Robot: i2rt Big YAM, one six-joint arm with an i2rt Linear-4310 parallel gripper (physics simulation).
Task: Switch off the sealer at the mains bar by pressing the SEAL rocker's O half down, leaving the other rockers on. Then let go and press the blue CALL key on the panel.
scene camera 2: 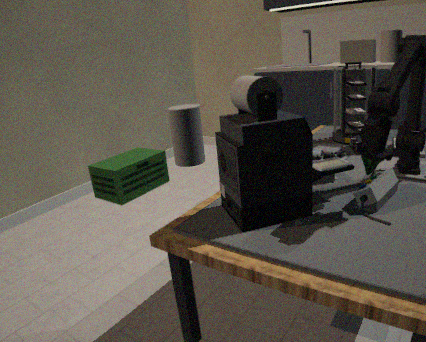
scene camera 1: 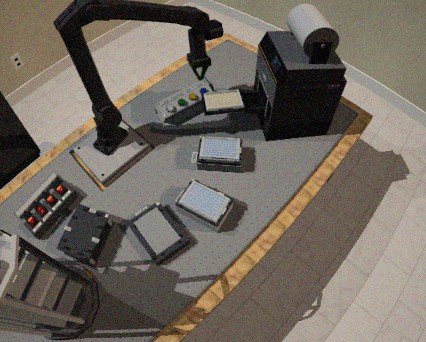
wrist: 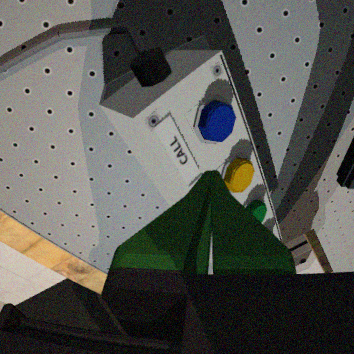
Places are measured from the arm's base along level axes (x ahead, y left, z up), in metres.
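Pixels of known places: gripper, fingertip midpoint: (scene camera 2: 368, 174) (scene camera 1: 200, 80) (wrist: 211, 179); arm's base, origin of the base link: (scene camera 2: 407, 168) (scene camera 1: 111, 140).
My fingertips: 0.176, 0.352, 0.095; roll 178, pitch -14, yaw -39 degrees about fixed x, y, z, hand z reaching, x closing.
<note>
For each thing: its middle in the pictures, then the offset to it from my fingertips, as dx, dy, dz. "spot": a spot on its surface instead.
- yellow key, surface spot: (wrist: 239, 175) spot: -0.003, -0.048, -0.042
- CALL label, surface spot: (wrist: 179, 151) spot: -0.012, +0.005, -0.035
- blue CALL key, body centre: (wrist: 214, 120) (scene camera 2: 363, 187) (scene camera 1: 203, 91) +0.014, -0.005, -0.049
- pale sloped panel, body centre: (wrist: 213, 187) (scene camera 2: 376, 187) (scene camera 1: 184, 100) -0.035, -0.066, -0.071
- mains bar, surface spot: (scene camera 1: 37, 194) spot: -0.272, -0.683, -0.096
- black machine, body centre: (scene camera 2: 261, 147) (scene camera 1: 299, 72) +0.335, +0.108, +0.115
- pale plate, body centre: (scene camera 1: 223, 100) (scene camera 2: 329, 164) +0.134, -0.060, +0.009
- black plug, surface spot: (wrist: 150, 67) spot: +0.011, +0.045, -0.059
- dark block, body centre: (scene camera 1: 85, 234) (scene camera 2: 363, 142) +0.009, -0.682, -0.075
My gripper (scene camera 1: 201, 77) (scene camera 2: 369, 176) (wrist: 211, 179) is shut and empty, its green fingertips above the panel. In the wrist view the tips appear beside the yellow key (wrist: 239, 175) and the CALL label (wrist: 179, 151), apart from the blue CALL key (scene camera 1: 204, 91) (scene camera 2: 363, 186) (wrist: 217, 121). The blue key stands uncovered at one end of the pale sloped panel (scene camera 2: 381, 192) (wrist: 186, 107). The mains bar (scene camera 1: 37, 194) lies far from the gripper, in scene camera 1 at the left. Its rockers glow orange-red; their labels and pressed halves are too small to tell.
A black machine (scene camera 1: 300, 97) (scene camera 2: 275, 172) with a white roll stands near the panel, a pale plate (scene camera 1: 223, 100) on its extended tray. A black plug (wrist: 150, 67) and cable sit at the panel's end. Two blue-white plates (scene camera 1: 220, 149) (scene camera 1: 205, 201) and a dark block (scene camera 1: 85, 232) lie farther off.
</note>
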